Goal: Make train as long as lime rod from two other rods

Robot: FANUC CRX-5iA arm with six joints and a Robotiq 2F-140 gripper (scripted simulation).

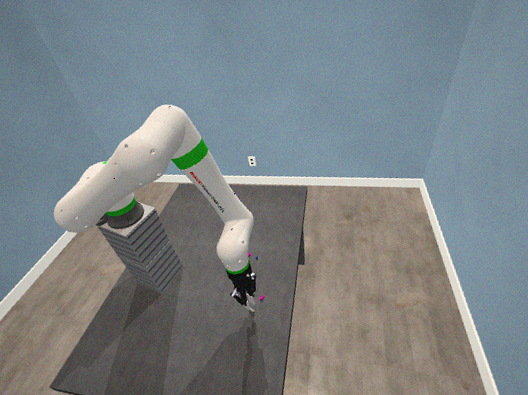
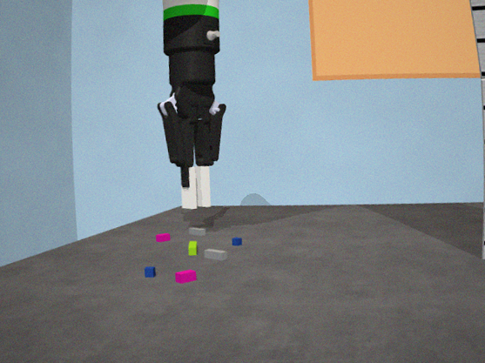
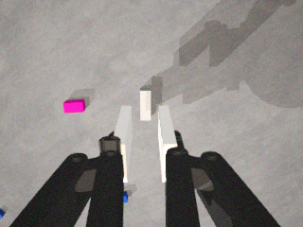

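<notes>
Now: the lime rod 14 cm to the left of my hand, 7 cm below it and 2 cm behind it.
</notes>
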